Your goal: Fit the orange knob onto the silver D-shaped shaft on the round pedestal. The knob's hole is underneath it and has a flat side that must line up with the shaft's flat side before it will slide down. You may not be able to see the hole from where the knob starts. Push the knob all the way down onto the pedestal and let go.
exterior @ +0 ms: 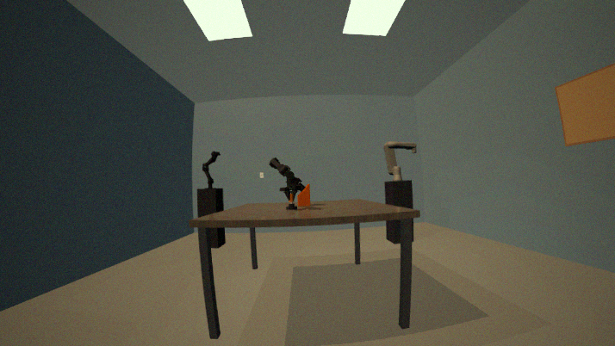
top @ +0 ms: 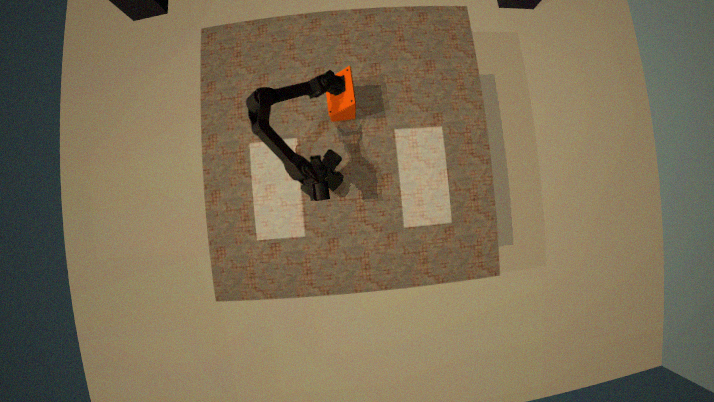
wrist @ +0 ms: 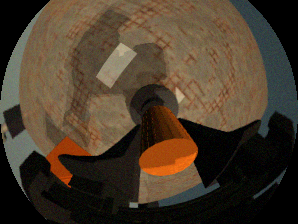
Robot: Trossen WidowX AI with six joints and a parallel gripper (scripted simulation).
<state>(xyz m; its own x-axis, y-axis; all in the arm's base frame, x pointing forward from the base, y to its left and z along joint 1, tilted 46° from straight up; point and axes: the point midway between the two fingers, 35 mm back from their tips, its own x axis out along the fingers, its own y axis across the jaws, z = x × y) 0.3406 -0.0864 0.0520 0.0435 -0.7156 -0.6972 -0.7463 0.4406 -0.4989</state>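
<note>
My gripper tip is now 40 mm above the round dark pedestal. The rest, counted from my gripper tip: orange knob: 30 mm above.
</note>
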